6 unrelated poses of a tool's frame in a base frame.
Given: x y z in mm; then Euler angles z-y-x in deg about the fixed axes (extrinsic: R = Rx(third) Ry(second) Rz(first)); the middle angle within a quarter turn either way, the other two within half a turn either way.
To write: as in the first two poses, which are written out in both.
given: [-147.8 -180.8 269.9 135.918 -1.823 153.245]
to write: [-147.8 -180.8 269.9 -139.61 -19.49 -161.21]
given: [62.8 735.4 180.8 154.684 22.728 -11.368]
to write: [62.8 735.4 180.8 149.66 -14.96 20.61]
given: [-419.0 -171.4 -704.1 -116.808 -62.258 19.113]
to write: [-419.0 -171.4 -704.1 -106.41 42.02 53.70]
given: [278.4 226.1 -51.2 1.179 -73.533 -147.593]
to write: [278.4 226.1 -51.2 60.28 55.13 -114.75]
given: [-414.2 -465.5 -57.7 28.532 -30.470 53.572]
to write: [-414.2 -465.5 -57.7 -5.64 -40.46 47.73]
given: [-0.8 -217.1 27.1 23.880 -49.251 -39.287]
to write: [-0.8 -217.1 27.1 51.56 -16.25 -58.25]
